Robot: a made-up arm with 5 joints.
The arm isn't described. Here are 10 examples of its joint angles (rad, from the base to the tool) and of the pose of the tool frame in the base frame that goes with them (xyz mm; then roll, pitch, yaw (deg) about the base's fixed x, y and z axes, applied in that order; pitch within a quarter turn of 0, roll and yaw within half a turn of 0).
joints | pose
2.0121 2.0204 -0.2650 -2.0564 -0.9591 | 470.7 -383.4 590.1 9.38 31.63 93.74
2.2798 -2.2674 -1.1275 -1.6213 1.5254 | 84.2 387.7 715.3 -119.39 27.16 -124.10
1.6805 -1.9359 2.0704 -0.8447 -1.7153 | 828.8 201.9 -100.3 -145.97 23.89 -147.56
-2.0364 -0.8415 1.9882 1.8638 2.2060 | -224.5 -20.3 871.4 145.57 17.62 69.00
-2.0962 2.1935 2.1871 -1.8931 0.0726 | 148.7 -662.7 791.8 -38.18 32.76 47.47
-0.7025 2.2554 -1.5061 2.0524 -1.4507 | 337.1 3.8 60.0 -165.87 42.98 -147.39
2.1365 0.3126 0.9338 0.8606 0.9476 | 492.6 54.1 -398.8 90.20 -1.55 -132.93
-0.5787 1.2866 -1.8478 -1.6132 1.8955 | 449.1 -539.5 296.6 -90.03 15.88 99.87
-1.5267 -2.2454 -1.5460 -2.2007 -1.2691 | -582.7 98.8 -185.9 164.53 -3.27 -15.29
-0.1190 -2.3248 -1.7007 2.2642 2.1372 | 314.2 -384.6 28.8 -110.21 4.24 85.71
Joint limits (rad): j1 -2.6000..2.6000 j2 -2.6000..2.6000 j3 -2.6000..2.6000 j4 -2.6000..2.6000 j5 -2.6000..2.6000
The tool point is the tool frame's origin. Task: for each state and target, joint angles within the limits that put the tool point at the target. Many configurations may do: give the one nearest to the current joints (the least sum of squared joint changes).
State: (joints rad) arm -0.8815 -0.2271 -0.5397 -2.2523 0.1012
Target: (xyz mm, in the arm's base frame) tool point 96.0 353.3 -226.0
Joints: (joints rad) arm -1.3069 -0.7302 -1.3684 -2.4973 0.1187
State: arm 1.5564 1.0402 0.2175 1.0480 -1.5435
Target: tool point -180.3 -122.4 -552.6
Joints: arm 1.3053 1.0293 0.7096 0.4236 -1.4185
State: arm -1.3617 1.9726 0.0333 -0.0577 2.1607
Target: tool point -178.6 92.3 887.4
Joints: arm -1.8756 2.2260 0.0793 0.6471 2.2470
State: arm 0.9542 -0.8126 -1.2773 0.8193 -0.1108
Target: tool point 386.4 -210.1 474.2
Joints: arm 0.8184 -0.6929 -1.9078 0.8939 -0.0597
